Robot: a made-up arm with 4 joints.
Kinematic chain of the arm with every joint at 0, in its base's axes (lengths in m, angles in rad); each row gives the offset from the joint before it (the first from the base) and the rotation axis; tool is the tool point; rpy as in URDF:
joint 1: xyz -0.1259 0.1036 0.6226 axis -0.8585 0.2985 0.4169
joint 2: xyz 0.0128 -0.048 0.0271 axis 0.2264 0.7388 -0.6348
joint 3: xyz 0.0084 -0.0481 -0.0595 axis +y
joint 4: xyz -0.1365 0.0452 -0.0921 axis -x
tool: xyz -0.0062 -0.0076 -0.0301 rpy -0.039 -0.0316 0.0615
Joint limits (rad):
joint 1: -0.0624..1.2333
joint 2: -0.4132..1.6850
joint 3: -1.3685..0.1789
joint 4: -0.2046..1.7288
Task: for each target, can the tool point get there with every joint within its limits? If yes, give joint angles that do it. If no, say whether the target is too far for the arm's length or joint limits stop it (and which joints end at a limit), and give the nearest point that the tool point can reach.
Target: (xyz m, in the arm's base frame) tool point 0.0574 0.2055 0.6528
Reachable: no: joint limits stop it (at a limit: joint 1, joint 2, joint 3, joint 4) | nearest point 0.0514 0.0708 0.4675 | short by 0.229 m
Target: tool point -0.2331 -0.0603 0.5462
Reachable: yes | joints 0.8468 0.4658 -0.6084 0.5570
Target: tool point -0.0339 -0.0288 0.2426
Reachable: no: too far | nearest point -0.0640 0.0274 0.4101 | short by 0.179 m
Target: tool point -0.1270 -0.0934 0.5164
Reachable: yes | joints 0.8723 0.1314 -0.8867 0.6529
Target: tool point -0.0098 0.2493 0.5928
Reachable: no: joint limits stop it (at a limit: joint 2, joint 3, joint 4) | nearest point -0.2134 0.2376 0.6799 | short by 0.222 m
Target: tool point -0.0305 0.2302 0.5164
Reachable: no: joint limits stop it (at a limit: joint 1, joint 2, joint 3, joint 4) | nearest point 0.0514 0.0708 0.4675 | short by 0.186 m
